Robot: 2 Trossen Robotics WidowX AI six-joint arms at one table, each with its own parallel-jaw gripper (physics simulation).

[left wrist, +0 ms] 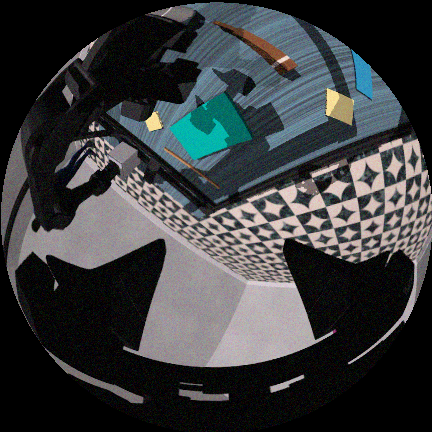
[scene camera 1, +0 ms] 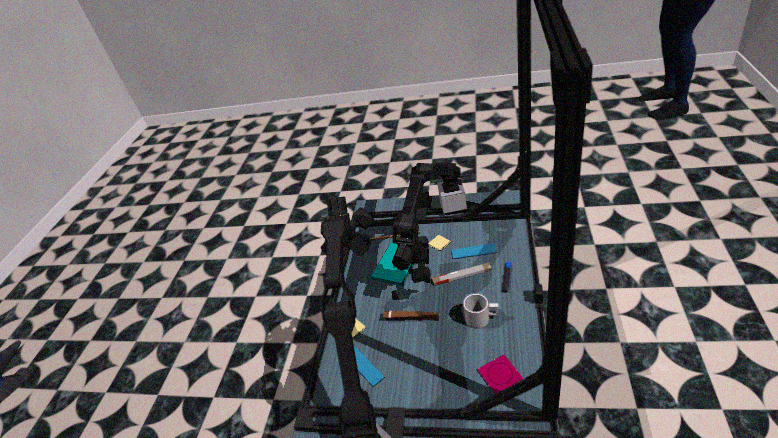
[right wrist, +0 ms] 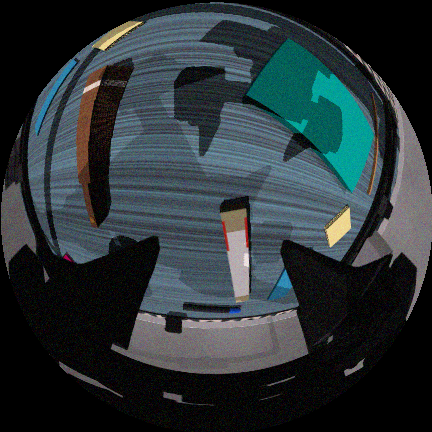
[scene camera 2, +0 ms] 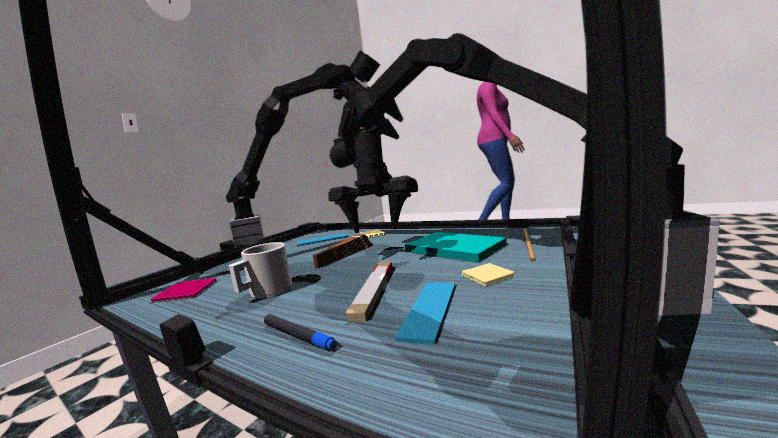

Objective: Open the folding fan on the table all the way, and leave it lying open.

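Seen in the pictures: left gripper, fingertip midpoint: (left wrist: 226,246) (scene camera 2: 400,130); right gripper, fingertip midpoint: (right wrist: 221,245) (scene camera 2: 375,231); left arm's base at its link origin: (scene camera 2: 244,217); right arm's base at its link origin: (left wrist: 114,166) (scene camera 1: 450,187).
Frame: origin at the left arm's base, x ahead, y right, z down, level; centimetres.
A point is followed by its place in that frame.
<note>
A brown folding fan (scene camera 1: 411,315) @(z 6.8, x 41.2, y -22.7 cm) (scene camera 2: 342,251) @(z 8.4, x 43.4, y -23.3 cm) (left wrist: 265,49) @(z 6.8, x 39.8, y -27.0 cm) (right wrist: 90,135) @(z 7.0, x 41.8, y -25.2 cm) lies closed on the table, its ribs stacked in a narrow bar with a pale band near one end. My right gripper (scene camera 1: 423,261) @(z 2.2, x 56.5, y -27.8 cm) (scene camera 2: 375,228) @(z 2.2, x 56.5, y -27.8 cm) (right wrist: 221,245) @(z 2.2, x 56.5, y -27.8 cm) is open and empty, pointing down above the table, apart from the fan. In the right wrist view the fan lies to the left. My left gripper (scene camera 1: 365,231) @(z -20.1, x 40.7, y -44.2 cm) (scene camera 2: 399,127) @(z -20.1, x 40.7, y -44.2 cm) (left wrist: 226,246) @(z -20.1, x 40.7, y -44.2 cm) is open and empty, raised high near the table's left edge in scene camera 1, well away from the fan.
A teal book (scene camera 1: 389,272) @(z 8.2, x 51.7, y -44.5 cm) (scene camera 2: 462,245) @(z 8.1, x 62.0, y -45.5 cm), a grey mug (scene camera 1: 476,312) @(z 1.5, x 52.3, y -3.0 cm) (scene camera 2: 272,272) @(z 5.3, x 59.1, y -6.4 cm), a white-and-tan bar (scene camera 1: 462,273) @(z 8.6, x 67.7, y -21.7 cm) (scene camera 2: 372,291) @(z 8.6, x 71.4, y -20.7 cm), a marker (scene camera 1: 506,278) @(z 8.4, x 74.7, y -7.3 cm) (scene camera 2: 296,328) @(z 8.4, x 76.8, y -8.0 cm), a magenta square (scene camera 1: 500,372) @(z 9.2, x 42.9, y 12.7 cm), blue strips (scene camera 1: 473,250) @(z 9.3, x 80.1, y -26.2 cm) and yellow pads (scene camera 1: 439,242) @(z 9.1, x 75.9, y -40.0 cm) lie around. A black frame surrounds the table.
</note>
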